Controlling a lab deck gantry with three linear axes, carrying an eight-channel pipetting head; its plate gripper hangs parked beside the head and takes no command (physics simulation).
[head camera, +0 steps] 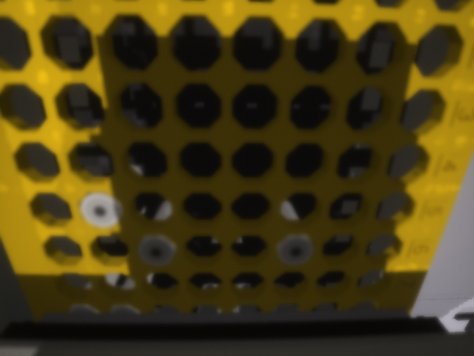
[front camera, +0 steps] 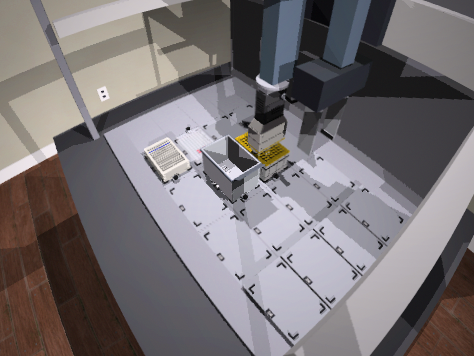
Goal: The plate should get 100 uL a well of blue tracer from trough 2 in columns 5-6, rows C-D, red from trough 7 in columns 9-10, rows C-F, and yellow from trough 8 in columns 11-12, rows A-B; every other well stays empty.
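The pipetting head (front camera: 267,134) is low over the yellow tip rack (front camera: 274,155) (head camera: 20,252), its lower end hiding part of the rack. Whether the head carries tips is hidden. In the head camera many rack holes are dark; a white tip ring (head camera: 100,210) and two grey shaded ones show in the nearer rows. The clear plate (front camera: 189,140) lies behind the waste bin with a little red at its near side; single wells are too small to read. The cream trough rack (front camera: 168,161) stands left of it, a blue line showing. The parked gripper (front camera: 319,142) hangs open and empty beside the head.
The tall grey waste bin (front camera: 220,175) stands between the plate and the tip rack, its rim high above the deck. The dark gripper carriage (front camera: 325,85) hangs right of the head. Corner brackets mark the deck positions. A dark wall rises behind the deck.
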